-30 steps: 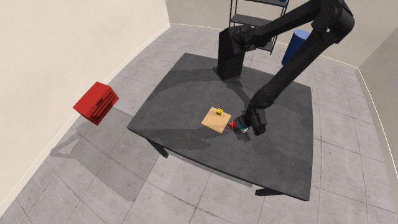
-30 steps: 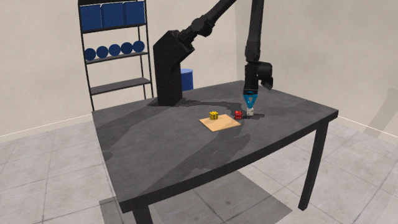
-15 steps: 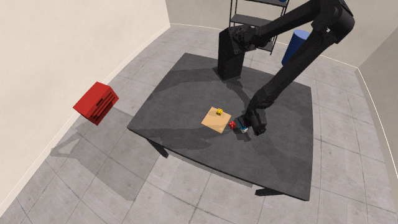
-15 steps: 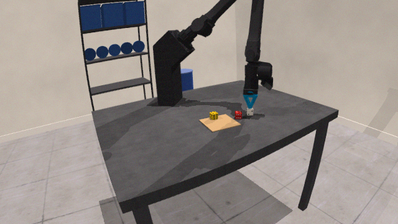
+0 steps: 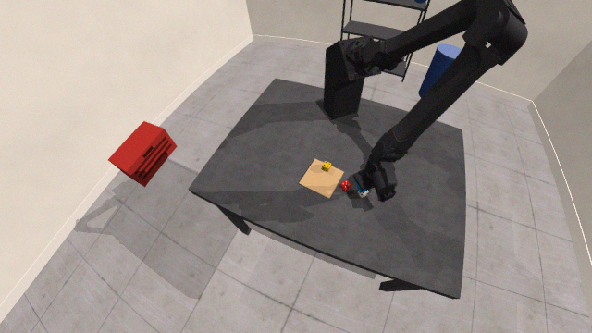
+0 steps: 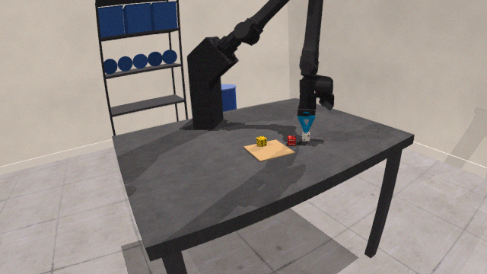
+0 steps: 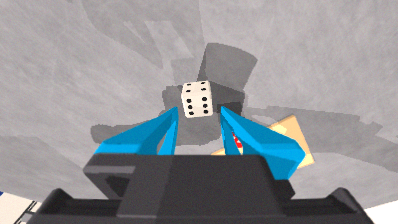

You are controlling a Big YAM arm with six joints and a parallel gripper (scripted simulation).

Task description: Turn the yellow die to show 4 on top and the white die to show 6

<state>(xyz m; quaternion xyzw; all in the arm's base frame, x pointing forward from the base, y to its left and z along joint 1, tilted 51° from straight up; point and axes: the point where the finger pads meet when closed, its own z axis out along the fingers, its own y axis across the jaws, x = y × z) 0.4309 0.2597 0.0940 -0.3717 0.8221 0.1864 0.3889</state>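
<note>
Now: hand 30 mm above the white die. Round my hand: tan mat: 170 mm to the right, 50 mm below, 40 mm ahead; then red die: 70 mm to the right, 30 mm below, 20 mm ahead; then yellow die: 180 mm to the right, 30 mm below, 10 mm behind.
</note>
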